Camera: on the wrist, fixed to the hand. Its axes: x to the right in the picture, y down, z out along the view.
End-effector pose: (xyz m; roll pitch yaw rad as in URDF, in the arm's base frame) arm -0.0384 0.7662 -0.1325 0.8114 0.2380 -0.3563
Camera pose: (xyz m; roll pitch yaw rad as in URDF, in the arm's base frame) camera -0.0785 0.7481 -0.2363 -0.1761 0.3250 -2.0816
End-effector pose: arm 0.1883 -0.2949 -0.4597 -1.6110 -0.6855 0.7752
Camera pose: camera 0.1726 -0.3775 -0.3846 2.1706 -0.6896 -3.0336
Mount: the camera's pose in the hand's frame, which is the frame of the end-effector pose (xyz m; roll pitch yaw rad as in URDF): -0.0059 -0.0998 -0.0521 0.1319 -0.4576 -1.6449
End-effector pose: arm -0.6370 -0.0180 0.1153 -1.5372 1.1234 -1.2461
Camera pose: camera -0.6622 -0.1170 0.1630 -1.6732 -0.4703 -0.7663
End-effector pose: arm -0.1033 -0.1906 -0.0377 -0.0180 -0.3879 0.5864
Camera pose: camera -0.0363 -0.2670 -0.0865 0.5573 -0.4101 -1.2431
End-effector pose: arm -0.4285 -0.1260 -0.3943 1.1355 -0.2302 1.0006
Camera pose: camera -0.4221 -0.1065 -0.5051 0.3409 0.6733 -0.4704
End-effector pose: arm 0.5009 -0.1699 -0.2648 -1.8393 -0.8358 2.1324
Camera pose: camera 0.5666 -0.2297 -0.1954 2.1928 -0.4674 -1.8467
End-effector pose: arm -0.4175 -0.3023 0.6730 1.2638 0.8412 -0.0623
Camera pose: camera -0.5027 -0.2774 0.6035 -0.9346 0.4445 -2.3314
